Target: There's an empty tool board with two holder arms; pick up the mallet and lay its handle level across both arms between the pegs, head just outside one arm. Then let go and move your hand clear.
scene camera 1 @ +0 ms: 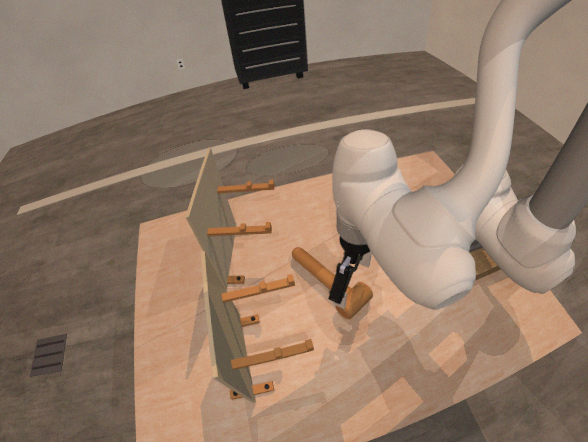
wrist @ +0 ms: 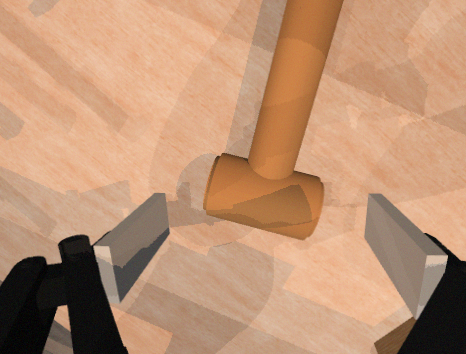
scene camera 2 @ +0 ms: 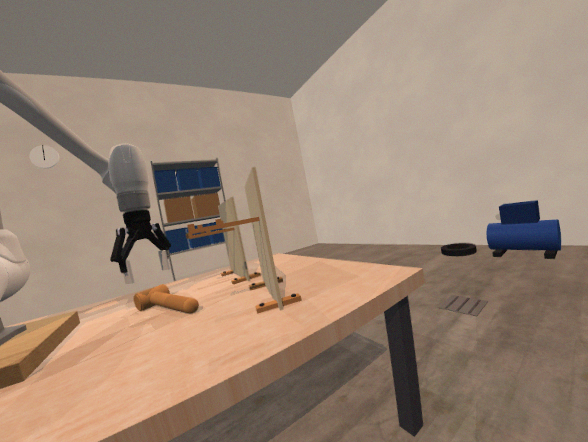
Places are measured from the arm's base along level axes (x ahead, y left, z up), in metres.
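Where they show: gripper, fingertip midpoint: (scene camera 1: 352,284) (wrist: 262,214) (scene camera 2: 149,276).
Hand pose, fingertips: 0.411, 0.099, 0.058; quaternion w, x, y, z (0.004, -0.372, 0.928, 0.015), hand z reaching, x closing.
Each offset is from my fingertips to the top centre of the thing, as dx, dy, dz. "pt": to the spot under its first point. Level surfaces: height alone.
The mallet @(+0.044, -0.082, -0.043) (scene camera 1: 316,267) (scene camera 2: 172,301) (wrist: 295,75) lies on the table, its handle pointing toward the boards. Its head @(-0.008, +0.014, -0.043) (scene camera 1: 356,301) (scene camera 2: 143,300) (wrist: 265,197) is at the robot's side. My gripper (scene camera 1: 337,299) (scene camera 2: 146,269) (wrist: 262,214) is wide open and empty above the head; in the wrist view the head shows between the two fingers, apart from both. Two upright boards (scene camera 1: 212,215) (scene camera 1: 220,312) (scene camera 2: 263,240) (scene camera 2: 232,240) stand beyond it. Each has two holder arms, such as the ones @(pt +0.242, -0.156, +0.118) (scene camera 1: 239,230) @(pt +0.225, +0.003, +0.102) (scene camera 1: 257,288) in scene camera 1, with small upright pegs. No tool lies on the arms.
The boards stand on wooden feet (scene camera 1: 263,388) (scene camera 2: 278,303) on the wooden table @(dz -0.102) (scene camera 1: 165,320) (scene camera 2: 320,280). A thick wooden base plate (scene camera 1: 484,265) (scene camera 2: 45,345) lies under the robot's base. A black drawer cabinet (scene camera 1: 267,42) and a shelf rack (scene camera 2: 186,193) stand farther back.
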